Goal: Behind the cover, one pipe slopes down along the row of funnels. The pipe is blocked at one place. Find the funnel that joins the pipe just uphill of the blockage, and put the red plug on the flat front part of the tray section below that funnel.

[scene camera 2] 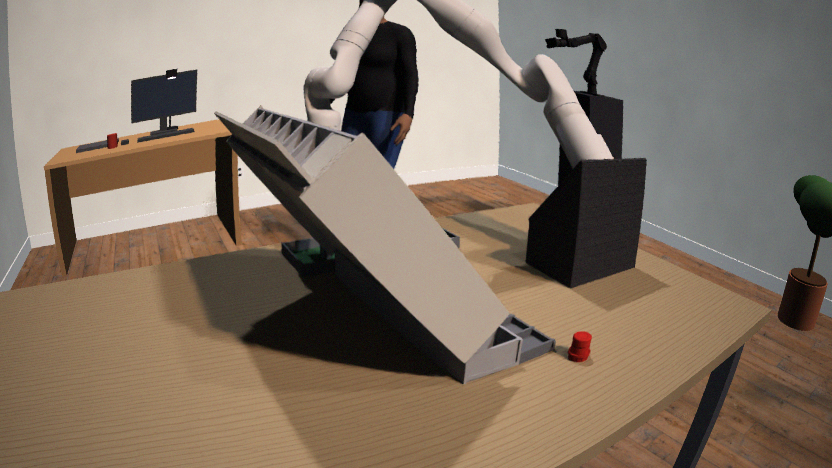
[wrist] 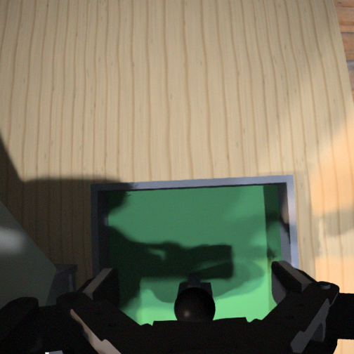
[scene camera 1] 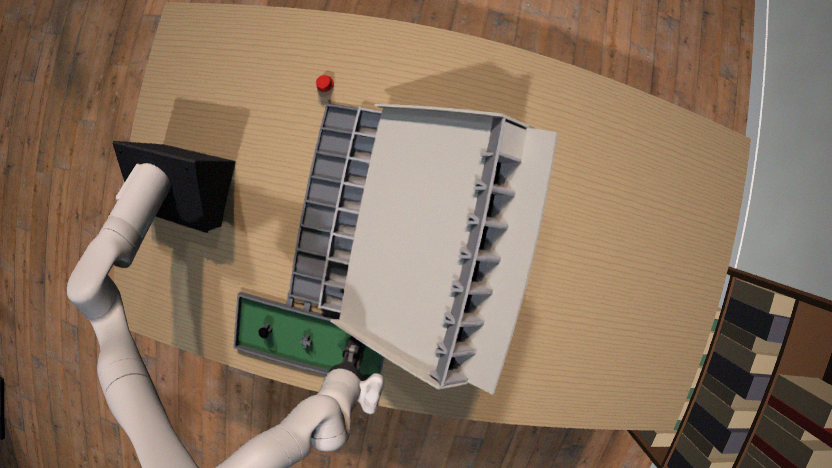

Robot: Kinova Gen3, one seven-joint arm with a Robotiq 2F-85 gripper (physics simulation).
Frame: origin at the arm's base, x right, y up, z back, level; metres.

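Seen in the pictures: gripper, fingertip midpoint: (scene camera 1: 356,359); arm's base, link origin: (scene camera 2: 599,179) (scene camera 1: 154,178).
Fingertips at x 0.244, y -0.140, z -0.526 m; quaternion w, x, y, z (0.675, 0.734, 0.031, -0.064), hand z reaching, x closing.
Offsets run from my fingertips to a thing's top centre. "*": to the spot under its first point.
The red plug {dx -0.541, dy -0.016, dz +0.265 m} (scene camera 1: 324,83) (scene camera 2: 580,346) stands upright on the table beside the far end of the tray (scene camera 1: 323,190) (scene camera 2: 535,344). The pale cover (scene camera 1: 418,221) slopes up from the tray and hides the pipe. The row of funnels {* dx -0.385, dy +0.272, dz -0.123 m} (scene camera 1: 495,224) runs along its raised edge. No blockage shows. My gripper (scene camera 1: 351,351) (wrist: 194,282) is open over the green-floored box, far from the plug. A black round-topped piece (wrist: 194,306) lies between its spread fingers in the wrist view, not gripped. In scene camera 2 the gripper is mostly hidden behind the sloped unit.
The green-floored box {* dx +0.037, dy -0.034, dz +0.292 m} (scene camera 1: 237,321) (wrist: 190,182) adjoins the tray's near end. It also holds a black-topped piece {dx +0.028, dy +0.000, dz +0.218 m} (scene camera 1: 265,331) and a grey cross-shaped piece {* dx +0.011, dy -0.026, dz +0.117 m} (scene camera 1: 306,341). The cover's lower corner overhangs the box. The black robot base (scene camera 1: 203,192) (scene camera 2: 608,221) stands left of the tray in scene camera 1.
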